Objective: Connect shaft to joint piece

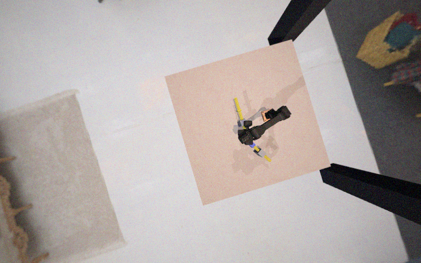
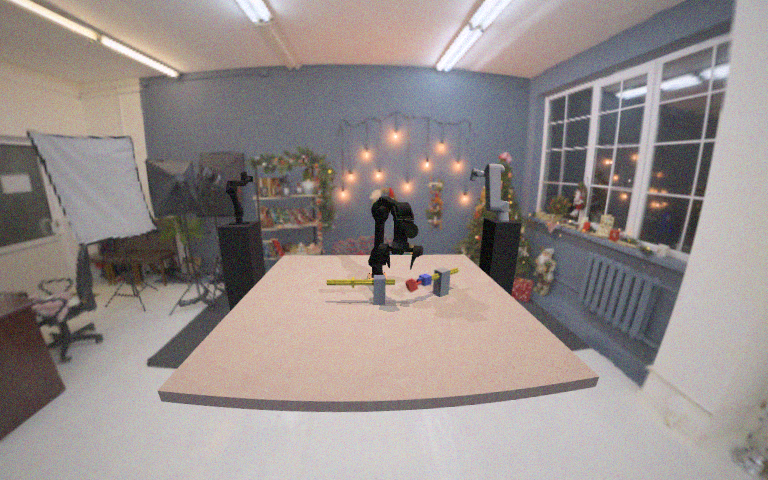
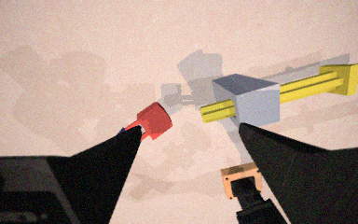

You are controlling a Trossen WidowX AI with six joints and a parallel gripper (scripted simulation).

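My gripper tip is now 8 cm above the red joint piece, 6 cm to the right of it and 2 cm past it.
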